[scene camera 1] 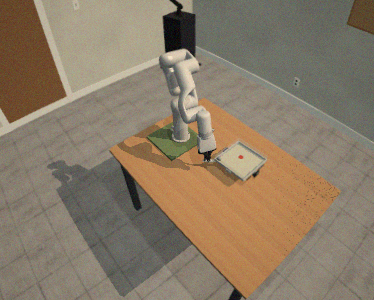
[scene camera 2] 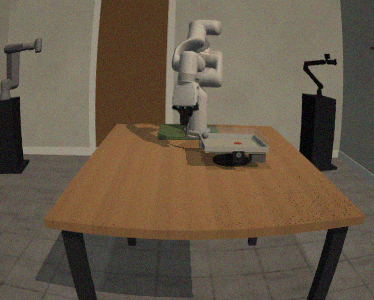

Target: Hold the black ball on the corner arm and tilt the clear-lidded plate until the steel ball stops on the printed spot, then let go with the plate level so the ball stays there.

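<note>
The clear-lidded plate (scene camera 1: 245,168) (scene camera 2: 220,144) is pale with a grey rim and looks about level. The red printed spot (scene camera 1: 241,157) (scene camera 2: 238,143) is near its middle. A small grey round shape (scene camera 2: 205,135) shows at the plate's back left corner in scene camera 2; I cannot be sure it is the steel ball. The thin grey corner arm (scene camera 2: 193,135) runs out from that corner to below my gripper. My gripper (scene camera 1: 207,157) (scene camera 2: 185,124) is shut with nothing between its fingers, pointing down at the corner arm's outer end. I cannot make out the black ball against the dark fingers.
The plate stands on a black round base (scene camera 2: 222,160) on the wooden table (scene camera 1: 200,200) (scene camera 2: 150,195). A green mat (scene camera 1: 172,151) (scene camera 2: 170,132) lies under the robot's base. Black pedestals (scene camera 1: 179,32) (scene camera 2: 318,135) (scene camera 2: 10,135) stand beyond the table.
</note>
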